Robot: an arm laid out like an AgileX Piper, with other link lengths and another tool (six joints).
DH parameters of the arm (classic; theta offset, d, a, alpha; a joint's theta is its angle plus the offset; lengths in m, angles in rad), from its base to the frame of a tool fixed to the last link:
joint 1: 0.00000 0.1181 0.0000 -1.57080
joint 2: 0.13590 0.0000 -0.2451 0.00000
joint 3: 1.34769 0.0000 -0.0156 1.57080
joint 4: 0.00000 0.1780 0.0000 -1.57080
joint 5: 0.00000 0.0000 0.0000 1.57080
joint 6: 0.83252 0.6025 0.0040 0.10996
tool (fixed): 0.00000 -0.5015 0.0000 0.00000
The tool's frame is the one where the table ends.
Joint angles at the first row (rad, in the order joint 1, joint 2, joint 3, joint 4, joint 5, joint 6):
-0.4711, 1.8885, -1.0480, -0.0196, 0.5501, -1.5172
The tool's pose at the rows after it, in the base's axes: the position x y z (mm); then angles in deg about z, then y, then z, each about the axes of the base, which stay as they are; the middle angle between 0 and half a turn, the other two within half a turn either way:
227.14, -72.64, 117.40, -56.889, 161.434, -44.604
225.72, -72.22, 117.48, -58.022, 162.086, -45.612
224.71, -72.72, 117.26, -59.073, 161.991, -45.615
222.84, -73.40, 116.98, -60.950, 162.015, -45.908
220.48, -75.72, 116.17, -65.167, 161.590, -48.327
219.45, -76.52, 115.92, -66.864, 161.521, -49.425
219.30, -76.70, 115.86, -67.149, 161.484, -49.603
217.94, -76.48, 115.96, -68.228, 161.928, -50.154
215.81, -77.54, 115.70, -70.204, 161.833, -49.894
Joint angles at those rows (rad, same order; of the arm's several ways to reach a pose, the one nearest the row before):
-0.4711, 1.8885, -1.0480, -0.0224, 0.5786, -1.5105
-0.4711, 1.8885, -1.0480, -0.0256, 0.5913, -1.5097
-0.4711, 1.8886, -1.0480, -0.0289, 0.5913, -1.5252
-0.4711, 1.8885, -1.0480, -0.0348, 0.5946, -1.5479
-0.4711, 1.8885, -1.0480, -0.0658, 0.5954, -1.5545
-0.4711, 1.8885, -1.0480, -0.0780, 0.5977, -1.5553
-0.4711, 1.8885, -1.0480, -0.0803, 0.5977, -1.5554
-0.4711, 1.8885, -1.0480, -0.0803, 0.6068, -1.5644
-0.4711, 1.8885, -1.0480, -0.0845, 0.6078, -1.5997

